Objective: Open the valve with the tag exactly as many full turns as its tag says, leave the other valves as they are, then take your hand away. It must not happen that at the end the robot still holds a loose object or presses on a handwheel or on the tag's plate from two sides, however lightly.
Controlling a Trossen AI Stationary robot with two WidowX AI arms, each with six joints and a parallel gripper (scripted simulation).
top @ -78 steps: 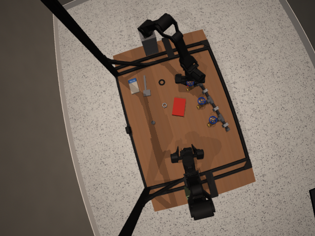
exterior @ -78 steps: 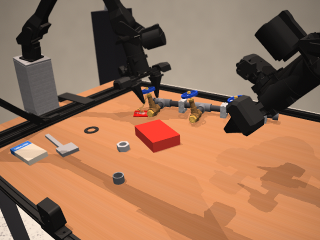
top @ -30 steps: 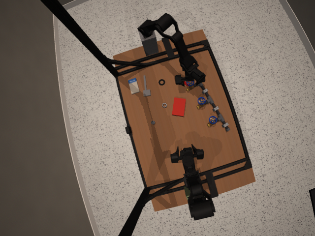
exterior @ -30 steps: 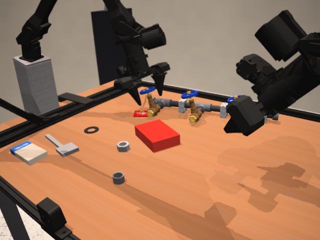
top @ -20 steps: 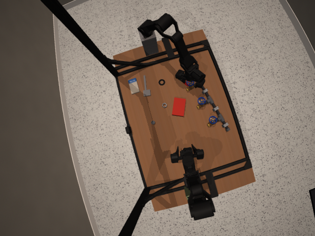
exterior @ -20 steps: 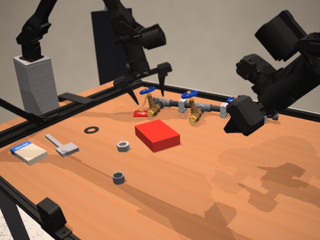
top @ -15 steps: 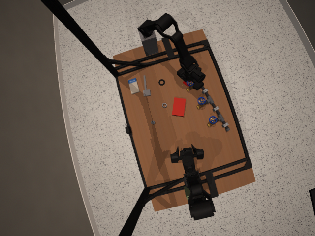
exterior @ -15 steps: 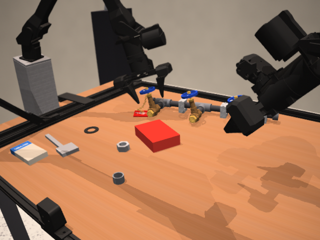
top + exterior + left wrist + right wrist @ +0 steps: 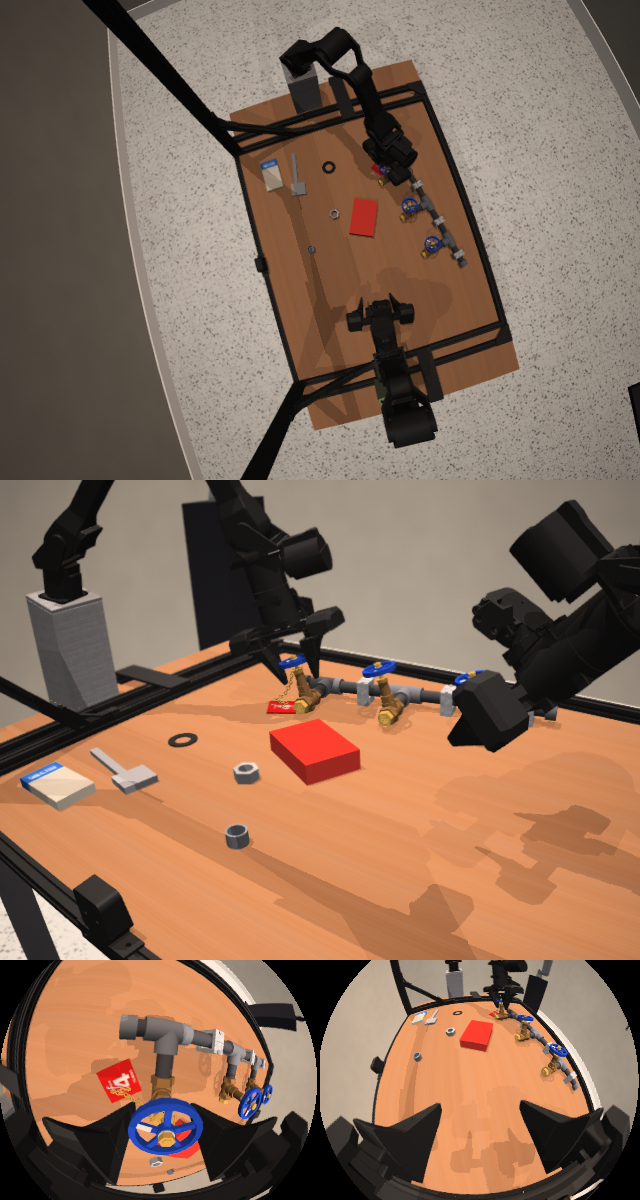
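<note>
My left hand is 90 mm above the red tag, 40 mm to the right of it and 10 mm past it. Also, from my left hand: box (380 mm behind, 120 mm to the left, 80 mm below); then red block (120 mm to the right, 110 mm behind, 80 mm below); then grey t-shaped piece (300 mm behind, 90 mm below, 80 mm to the left).
</note>
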